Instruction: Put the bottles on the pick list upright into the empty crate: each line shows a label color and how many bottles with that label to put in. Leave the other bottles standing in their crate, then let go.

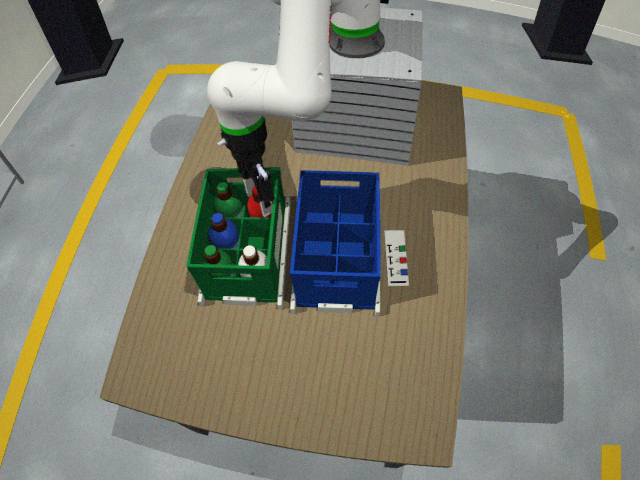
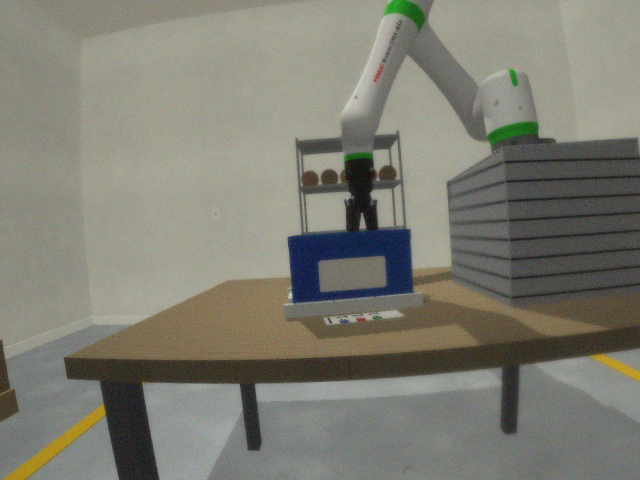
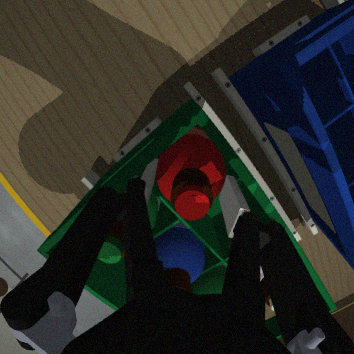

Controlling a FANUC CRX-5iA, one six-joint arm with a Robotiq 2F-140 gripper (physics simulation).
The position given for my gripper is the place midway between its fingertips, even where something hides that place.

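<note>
There's a blue bottle here, at (image 1: pixel 223 233) and again at (image 3: pixel 182 254). Then I can see a green bottle (image 3: pixel 211 281), plus a green bottle (image 1: pixel 227 201), and there's a pick list (image 1: pixel 397 271) too. As for my gripper, (image 1: pixel 260 203) and (image 3: pixel 189 178) are where you'd find it.
</note>
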